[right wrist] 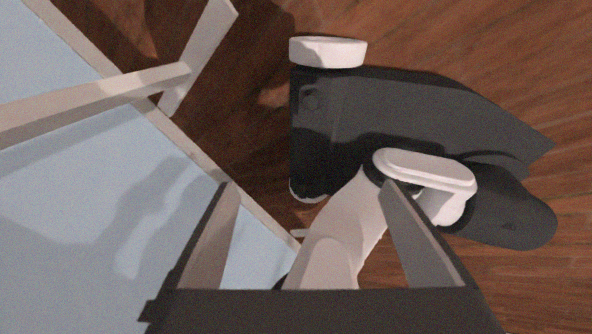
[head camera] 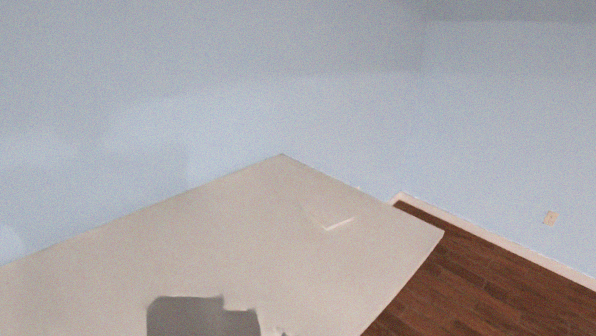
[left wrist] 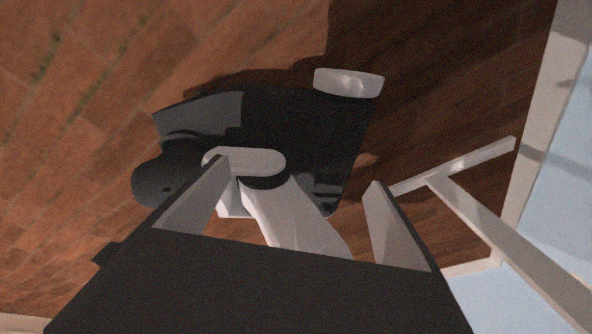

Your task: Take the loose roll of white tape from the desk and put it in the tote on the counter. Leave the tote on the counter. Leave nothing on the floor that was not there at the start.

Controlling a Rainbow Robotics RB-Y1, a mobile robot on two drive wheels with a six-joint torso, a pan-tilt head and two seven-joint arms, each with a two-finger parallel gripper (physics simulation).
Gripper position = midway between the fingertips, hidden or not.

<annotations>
my left gripper: left wrist 299, 177; not seen in the head camera view (out of frame)
my right gripper: right wrist 309, 189; not seen in the head camera view (out of frame); not seen in the left wrist view (out of frame)
</annotations>
